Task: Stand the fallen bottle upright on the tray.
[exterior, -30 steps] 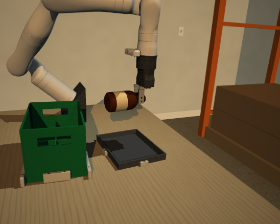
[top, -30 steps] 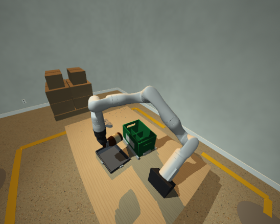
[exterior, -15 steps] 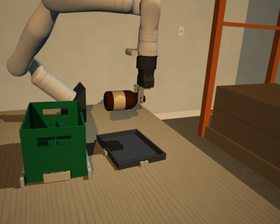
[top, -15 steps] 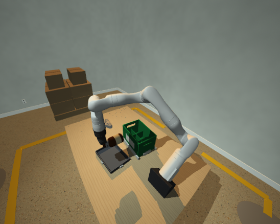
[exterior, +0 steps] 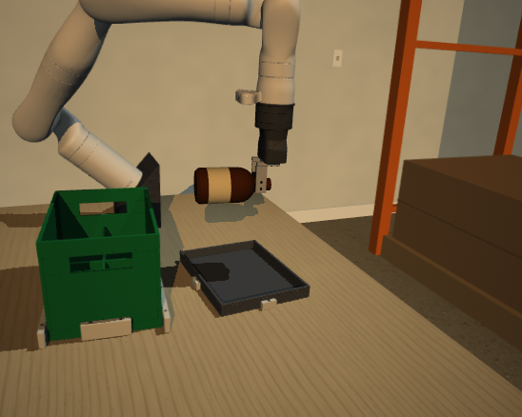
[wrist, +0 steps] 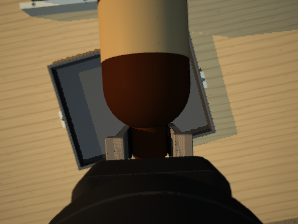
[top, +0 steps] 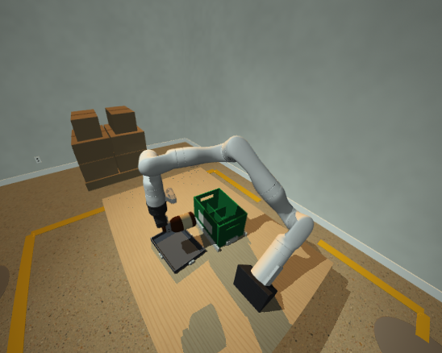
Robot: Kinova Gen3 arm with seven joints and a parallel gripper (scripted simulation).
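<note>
The brown bottle is 5 cm to the right of my hand and 1 cm below it. The rest, counted from my hand: dark tray 19 cm below, 4 cm to the right, 2 cm ahead; green crate 31 cm to the right, 12 cm below, 4 cm ahead.
</note>
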